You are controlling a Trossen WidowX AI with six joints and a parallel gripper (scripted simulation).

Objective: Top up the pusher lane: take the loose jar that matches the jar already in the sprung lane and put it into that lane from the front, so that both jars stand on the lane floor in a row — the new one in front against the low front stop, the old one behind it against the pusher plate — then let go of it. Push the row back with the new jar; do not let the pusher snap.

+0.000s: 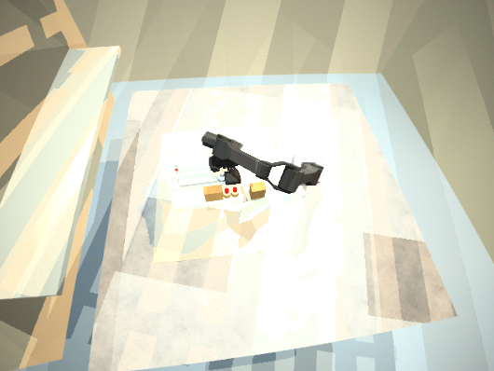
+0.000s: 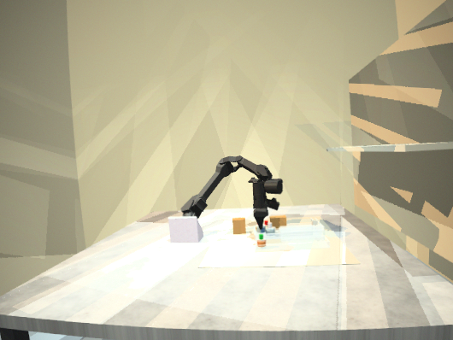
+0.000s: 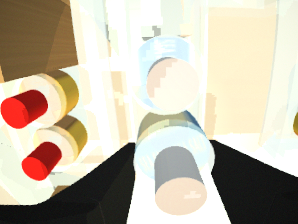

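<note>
Now: gripper tip 140 mm short of the clear sprung lane and 30 mm above it. Also, from my gripper tip: shelf (500 mm ahead, 320 mm above, 60 mm to the left).
</note>
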